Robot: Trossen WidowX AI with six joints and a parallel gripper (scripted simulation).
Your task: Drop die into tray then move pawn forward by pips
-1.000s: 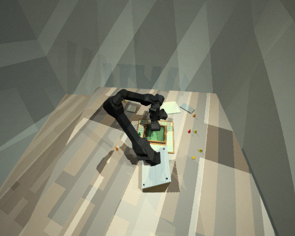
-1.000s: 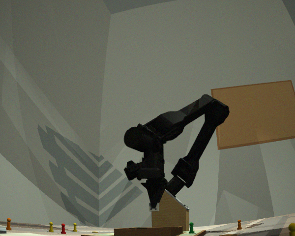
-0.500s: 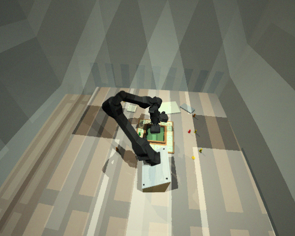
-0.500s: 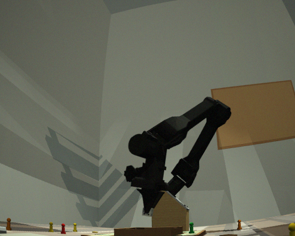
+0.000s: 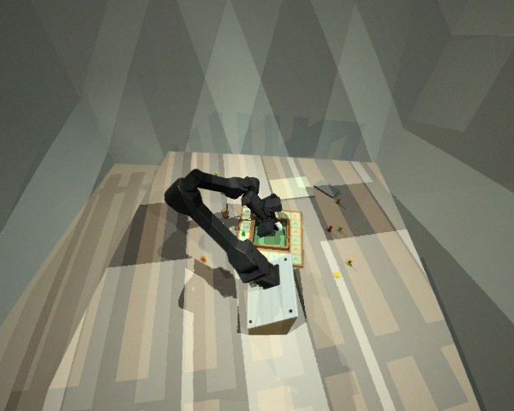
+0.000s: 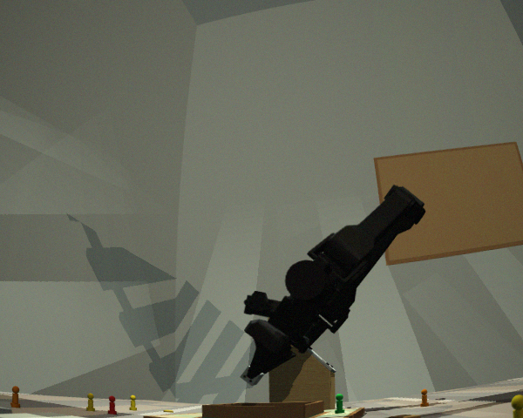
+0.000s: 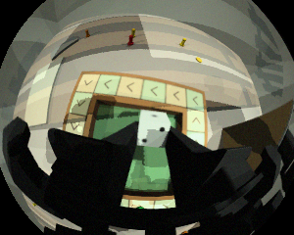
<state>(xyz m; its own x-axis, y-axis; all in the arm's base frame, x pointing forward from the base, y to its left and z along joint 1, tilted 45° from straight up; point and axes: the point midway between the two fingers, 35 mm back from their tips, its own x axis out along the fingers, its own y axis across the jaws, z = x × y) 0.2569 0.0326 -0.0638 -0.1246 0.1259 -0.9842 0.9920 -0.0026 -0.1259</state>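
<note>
My gripper tip is now 140 mm to the right of the green pawn, 50 mm above it and 10 mm short of it. From my gripper tip the other things lie so: yellow disc: 230 mm to the right, 170 mm behind, 80 mm below; then white die: right at my gripper tip; then green dice tray: 80 mm below, 30 mm to the left, 20 mm ahead.
</note>
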